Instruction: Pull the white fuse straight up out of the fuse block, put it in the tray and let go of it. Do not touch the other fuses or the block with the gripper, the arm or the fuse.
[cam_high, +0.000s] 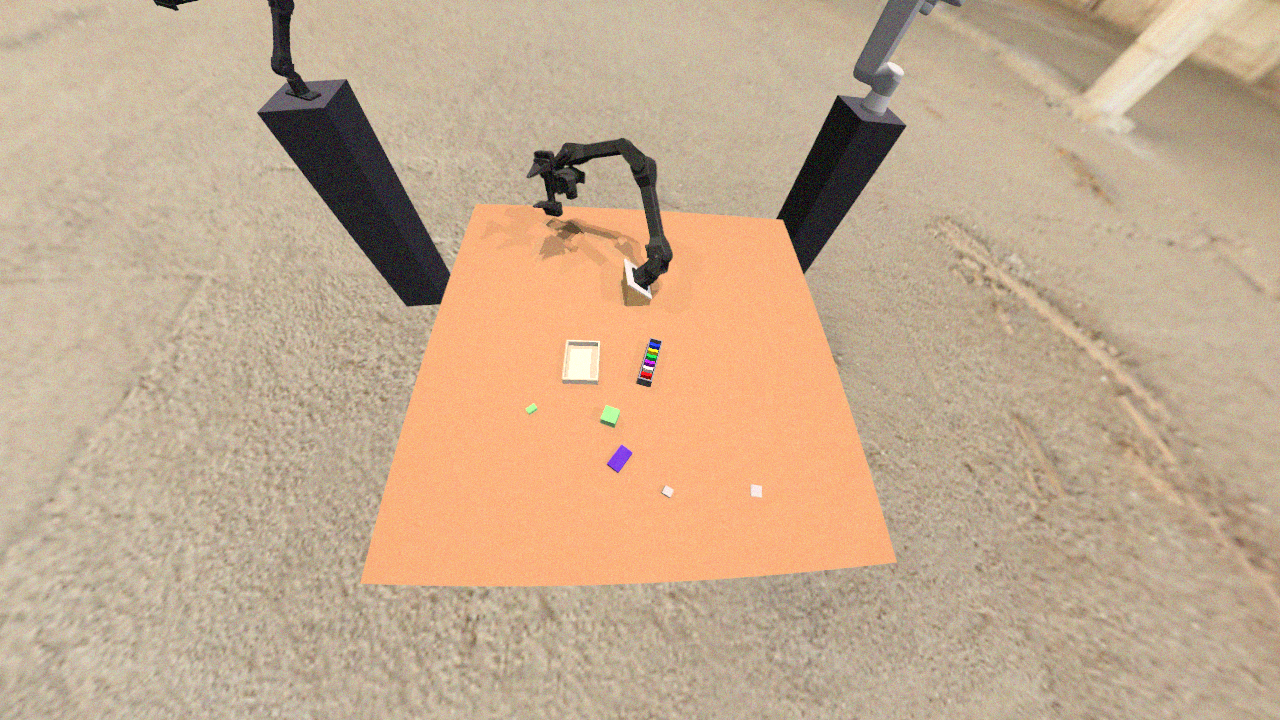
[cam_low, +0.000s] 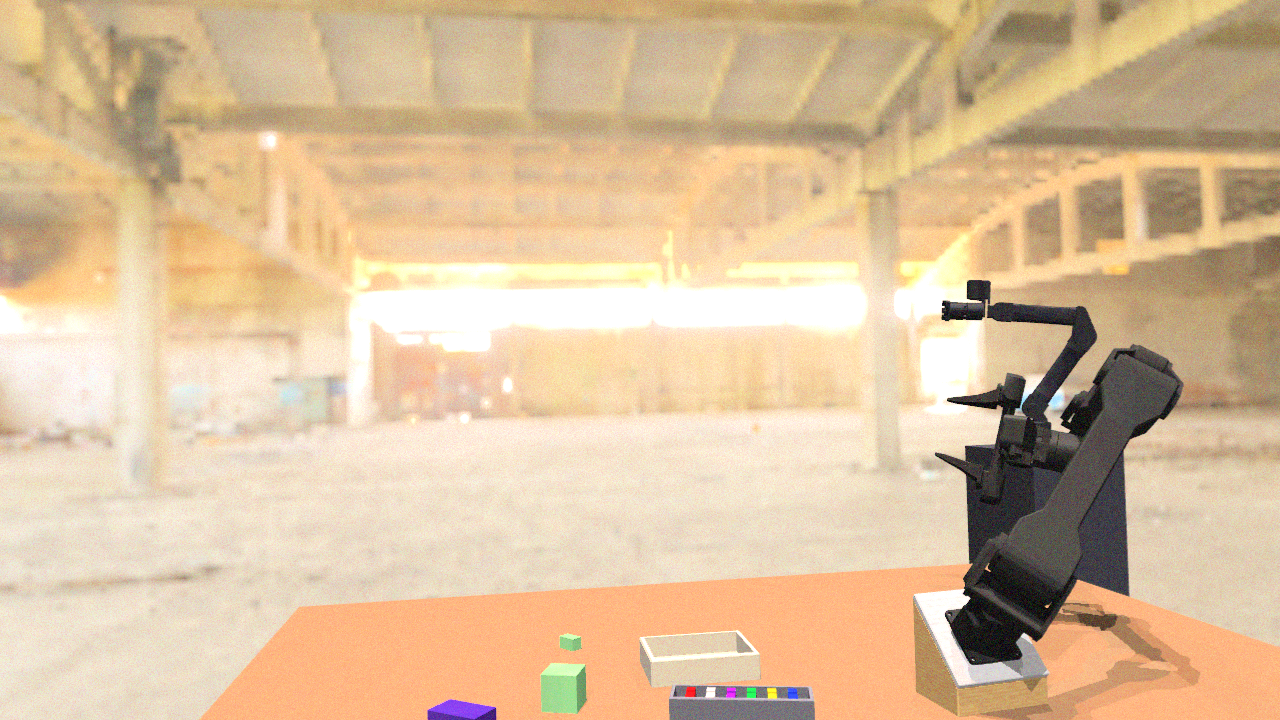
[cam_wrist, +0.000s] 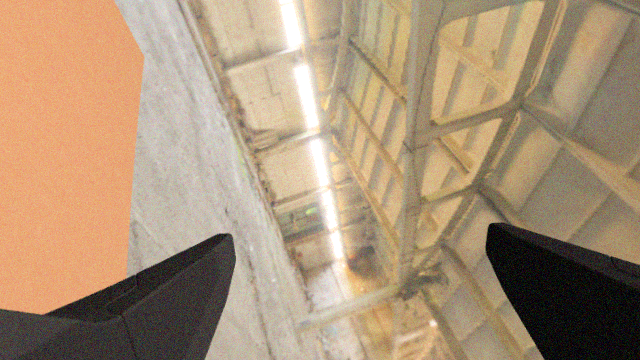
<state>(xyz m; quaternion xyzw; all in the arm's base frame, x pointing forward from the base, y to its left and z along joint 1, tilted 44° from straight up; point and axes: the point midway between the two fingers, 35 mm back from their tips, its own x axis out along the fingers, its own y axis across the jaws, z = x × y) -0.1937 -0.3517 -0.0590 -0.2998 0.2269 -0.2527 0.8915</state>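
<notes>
The white fuse is 480 mm ahead of my gripper tip, 300 mm to the left of it and 250 mm below it. The rest, counted from my gripper tip: small green cube: 560 mm ahead, 30 mm to the right, 270 mm below; cream tray: 430 mm ahead, 110 mm to the left, 280 mm below.
</notes>
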